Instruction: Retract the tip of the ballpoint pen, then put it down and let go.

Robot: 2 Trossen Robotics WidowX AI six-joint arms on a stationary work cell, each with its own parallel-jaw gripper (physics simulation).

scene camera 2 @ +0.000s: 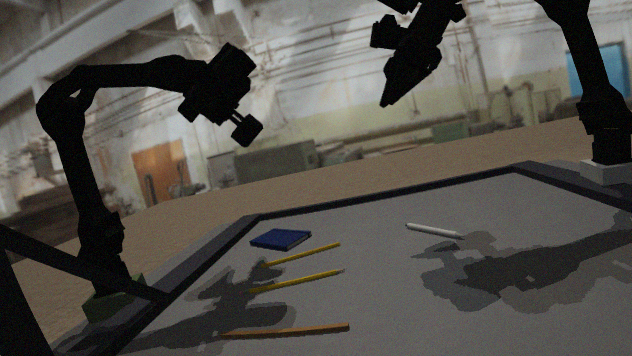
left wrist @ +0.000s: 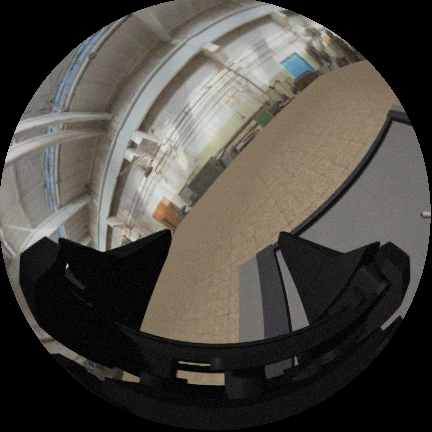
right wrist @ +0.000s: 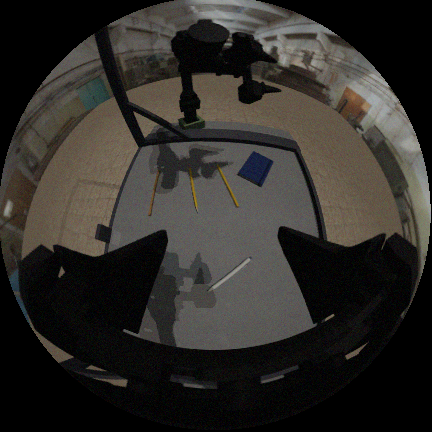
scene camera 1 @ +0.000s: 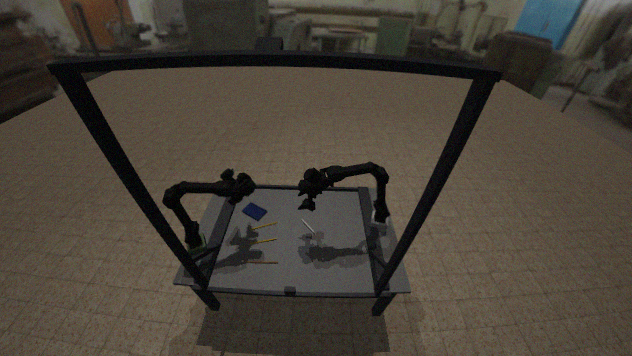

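Where they show: left gripper, fingertip midpoint: [scene camera 2: 231, 116] [left wrist: 226, 236] [right wrist: 278, 75]; right gripper, fingertip midpoint: [scene camera 2: 384, 105] [right wrist: 223, 234] [scene camera 1: 298, 202]; left arm's base at its link origin: [right wrist: 190, 119] [scene camera 1: 195, 242]; right arm's base at its link origin: [scene camera 2: 612, 160] [scene camera 1: 380, 218].
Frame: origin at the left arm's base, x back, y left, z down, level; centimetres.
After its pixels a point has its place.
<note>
The white ballpoint pen [scene camera 1: 308, 226] @[y -17.5, x -63.0, z 3.3 cm] [scene camera 2: 434, 230] @[y -17.9, x -62.8, z 3.2 cm] [right wrist: 230, 274] @[y -16.9, x -63.1, z 2.9 cm] lies flat and slanted on the grey table, in the middle-right part in scene camera 1. Its narrow end is at the edge of the right arm's shadow; whether the tip is out is too small to tell. My right gripper [scene camera 2: 385, 104] @[y -17.6, x -56.8, z -21.7 cm] [right wrist: 223, 234] @[y -17.6, x -56.8, z -21.7 cm] is open and empty, high above the table; the pen shows between and beyond its fingers in the right wrist view. My left gripper [left wrist: 226, 236] @[y 11.0, x -34.3, z -28.6 cm] [right wrist: 278, 75] @[y 11.0, x -34.3, z -28.6 cm] is open and empty, raised near the table's left side and facing away from the pen.
A blue notebook [scene camera 1: 254, 211] @[y 8.9, x -37.9, z 2.8 cm] [scene camera 2: 280, 239] @[y 7.1, x -37.8, z 2.8 cm] [right wrist: 256, 169] @[y 8.3, x -39.4, z 2.8 cm] lies at the back left. Two yellow pencils [scene camera 2: 301, 254] @[y -4.4, x -39.4, z 3.4 cm] [scene camera 2: 297, 281] @[y -14.6, x -35.4, z 3.6 cm] and an orange-brown stick [scene camera 2: 285, 331] @[y -26.7, x -30.1, z 3.3 cm] [right wrist: 154, 192] @[y -26.2, x -30.5, z 3.7 cm] lie left of the pen in scene camera 2. Dark frame posts [scene camera 1: 115, 150] @[y -26.4, x -0.4, z -77.9 cm] [scene camera 1: 444, 165] @[y -69.9, x -71.7, z -77.0 cm] stand at the table's sides.
</note>
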